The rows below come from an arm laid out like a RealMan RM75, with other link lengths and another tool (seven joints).
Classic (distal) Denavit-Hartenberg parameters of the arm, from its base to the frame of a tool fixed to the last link. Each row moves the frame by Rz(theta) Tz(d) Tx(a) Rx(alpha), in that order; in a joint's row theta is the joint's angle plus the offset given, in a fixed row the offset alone. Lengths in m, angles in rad.
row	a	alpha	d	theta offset
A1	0	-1.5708	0.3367	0
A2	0	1.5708	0	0
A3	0	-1.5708	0.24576	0
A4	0	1.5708	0	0
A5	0	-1.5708	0.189	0
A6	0	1.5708	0	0
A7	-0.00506	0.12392	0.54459	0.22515
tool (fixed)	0	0	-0.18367	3.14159
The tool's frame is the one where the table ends.
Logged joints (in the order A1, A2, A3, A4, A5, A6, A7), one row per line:
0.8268, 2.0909, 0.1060, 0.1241, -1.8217, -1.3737, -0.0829
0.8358, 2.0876, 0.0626, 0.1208, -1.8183, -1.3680, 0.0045
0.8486, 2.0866, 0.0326, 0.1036, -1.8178, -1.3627, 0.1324
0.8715, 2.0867, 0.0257, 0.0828, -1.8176, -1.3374, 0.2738
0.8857, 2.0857, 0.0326, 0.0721, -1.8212, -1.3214, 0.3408
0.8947, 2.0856, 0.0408, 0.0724, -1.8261, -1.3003, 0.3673
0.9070, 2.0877, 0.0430, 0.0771, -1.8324, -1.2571, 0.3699
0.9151, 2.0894, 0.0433, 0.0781, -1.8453, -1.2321, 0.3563
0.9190, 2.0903, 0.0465, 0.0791, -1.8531, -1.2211, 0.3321
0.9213, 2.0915, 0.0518, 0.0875, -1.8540, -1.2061, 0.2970
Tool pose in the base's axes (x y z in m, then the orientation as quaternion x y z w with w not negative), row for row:
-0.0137, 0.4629, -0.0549, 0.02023, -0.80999, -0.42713, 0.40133
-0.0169, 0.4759, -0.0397, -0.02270, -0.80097, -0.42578, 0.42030
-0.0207, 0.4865, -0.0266, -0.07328, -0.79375, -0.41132, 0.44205
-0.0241, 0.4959, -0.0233, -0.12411, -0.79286, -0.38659, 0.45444
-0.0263, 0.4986, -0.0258, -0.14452, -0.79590, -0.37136, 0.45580
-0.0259, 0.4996, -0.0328, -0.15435, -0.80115, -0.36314, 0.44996
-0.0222, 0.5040, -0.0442, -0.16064, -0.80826, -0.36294, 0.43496
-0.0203, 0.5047, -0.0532, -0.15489, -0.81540, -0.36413, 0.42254
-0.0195, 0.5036, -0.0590, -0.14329, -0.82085, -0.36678, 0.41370
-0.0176, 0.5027, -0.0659, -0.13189, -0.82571, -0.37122, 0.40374
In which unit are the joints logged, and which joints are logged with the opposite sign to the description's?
The joints are logged in radians. Opposite sign: A3.
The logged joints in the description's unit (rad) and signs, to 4 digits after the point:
0.8268, 2.0909, -0.1060, 0.1241, -1.8217, -1.3737, -0.0829
0.8358, 2.0876, -0.0626, 0.1208, -1.8183, -1.3680, 0.0045
0.8486, 2.0866, -0.0326, 0.1036, -1.8178, -1.3627, 0.1324
0.8715, 2.0867, -0.0257, 0.0828, -1.8176, -1.3374, 0.2738
0.8857, 2.0857, -0.0326, 0.0721, -1.8212, -1.3214, 0.3408
0.8947, 2.0856, -0.0408, 0.0724, -1.8261, -1.3003, 0.3673
0.9070, 2.0877, -0.0430, 0.0771, -1.8324, -1.2571, 0.3699
0.9151, 2.0894, -0.0433, 0.0781, -1.8453, -1.2321, 0.3563
0.9190, 2.0903, -0.0465, 0.0791, -1.8531, -1.2211, 0.3321
0.9213, 2.0915, -0.0518, 0.0875, -1.8540, -1.2061, 0.2970

